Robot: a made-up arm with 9 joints. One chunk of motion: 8 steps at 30 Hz.
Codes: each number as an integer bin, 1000 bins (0 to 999) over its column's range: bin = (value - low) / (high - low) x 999, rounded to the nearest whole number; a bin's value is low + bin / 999 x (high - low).
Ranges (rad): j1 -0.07..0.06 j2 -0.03..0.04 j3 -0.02..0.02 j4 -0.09..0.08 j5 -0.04..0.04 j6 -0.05..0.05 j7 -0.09..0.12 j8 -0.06..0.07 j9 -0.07..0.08
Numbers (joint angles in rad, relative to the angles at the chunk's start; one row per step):
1: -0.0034 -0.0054 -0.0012 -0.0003 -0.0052 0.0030 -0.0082 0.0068 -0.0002
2: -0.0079 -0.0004 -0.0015 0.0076 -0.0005 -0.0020 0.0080 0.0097 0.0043
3: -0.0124 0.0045 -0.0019 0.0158 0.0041 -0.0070 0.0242 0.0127 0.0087
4: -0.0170 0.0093 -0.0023 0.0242 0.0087 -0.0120 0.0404 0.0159 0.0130
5: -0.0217 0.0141 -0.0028 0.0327 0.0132 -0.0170 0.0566 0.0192 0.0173
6: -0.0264 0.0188 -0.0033 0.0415 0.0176 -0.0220 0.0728 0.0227 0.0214
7: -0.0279 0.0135 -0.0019 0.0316 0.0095 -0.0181 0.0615 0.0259 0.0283
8: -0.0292 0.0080 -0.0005 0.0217 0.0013 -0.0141 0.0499 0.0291 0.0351
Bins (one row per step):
1: 512 351 470 527 435 529 389 513 465
2: 477 422 462 574 493 480 466 536 495
3: 443 492 452 622 551 430 543 559 524
4: 407 561 442 671 608 380 620 583 553
5: 371 629 430 721 664 330 697 609 581
6: 335 696 417 773 719 280 774 636 609
7: 324 621 452 715 618 319 721 660 655
8: 314 542 487 656 516 359 666 685 700

